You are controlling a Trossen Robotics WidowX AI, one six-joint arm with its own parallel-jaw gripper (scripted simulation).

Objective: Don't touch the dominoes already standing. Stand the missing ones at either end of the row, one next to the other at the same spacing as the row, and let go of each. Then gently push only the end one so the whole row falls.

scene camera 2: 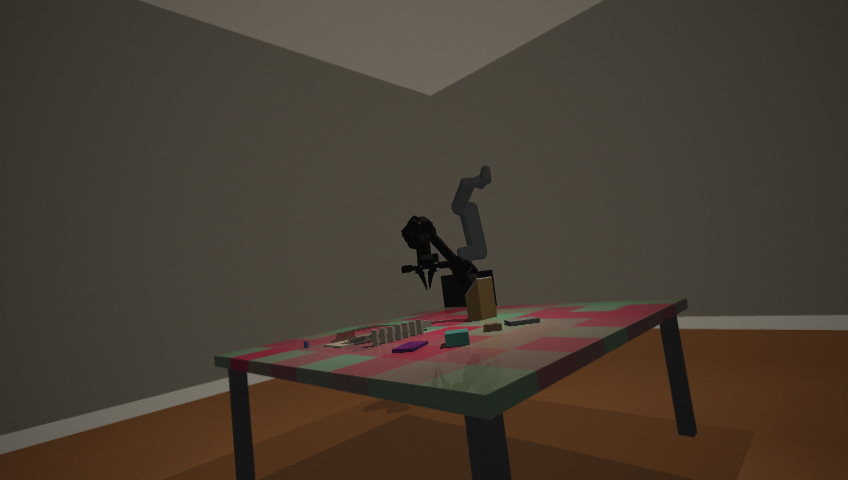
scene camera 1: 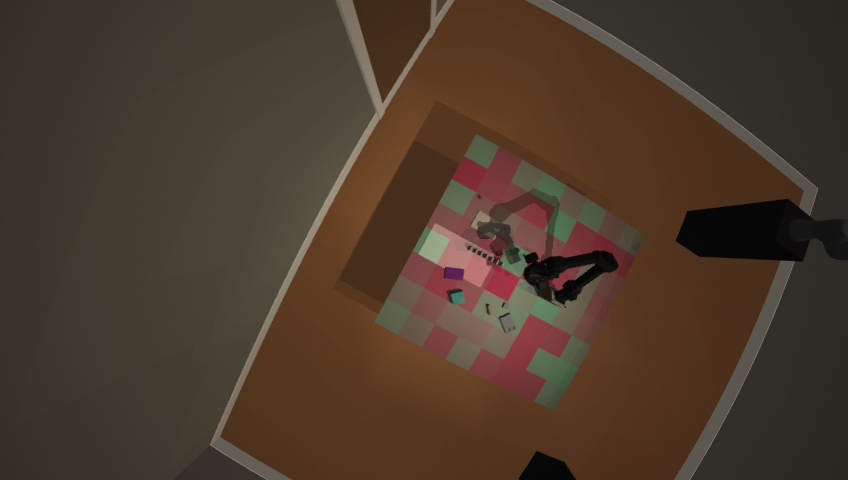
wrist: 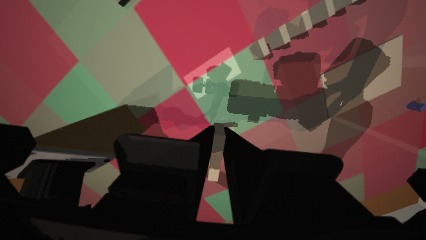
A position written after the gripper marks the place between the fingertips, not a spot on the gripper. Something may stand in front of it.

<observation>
In view: the gripper [scene camera 2: 428, 288] and a beige card [wrist: 377, 71].
The gripper also shows in the wrist view [wrist: 218, 130].
</observation>
